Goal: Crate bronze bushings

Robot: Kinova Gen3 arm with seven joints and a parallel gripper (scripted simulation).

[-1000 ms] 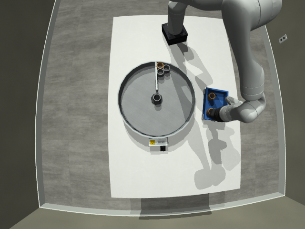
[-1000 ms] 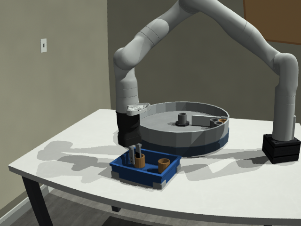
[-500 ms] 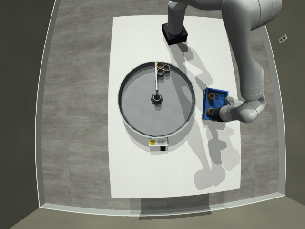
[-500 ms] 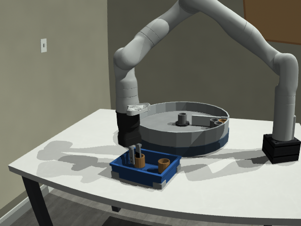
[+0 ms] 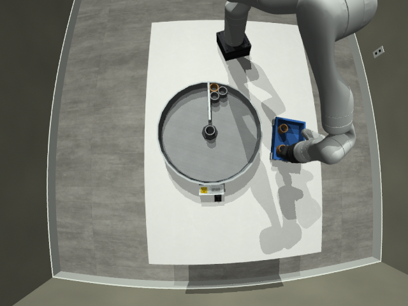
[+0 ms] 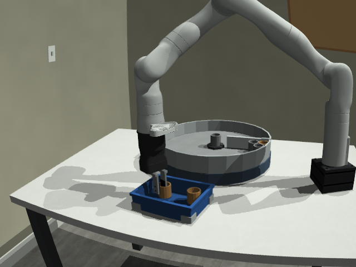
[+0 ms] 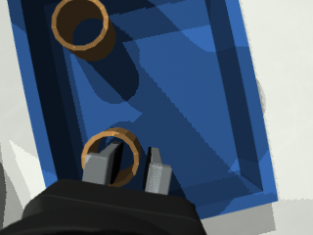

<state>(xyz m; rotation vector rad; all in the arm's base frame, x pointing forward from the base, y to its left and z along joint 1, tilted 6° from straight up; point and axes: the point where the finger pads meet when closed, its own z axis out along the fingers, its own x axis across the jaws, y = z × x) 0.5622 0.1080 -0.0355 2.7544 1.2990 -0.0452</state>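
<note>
My hand is 40 mm past the blue crate, 30 mm to the right of it and 20 mm above it. The rest, counted from my hand: round turning table: 140 mm behind, 310 mm to the right, 10 mm above.
</note>
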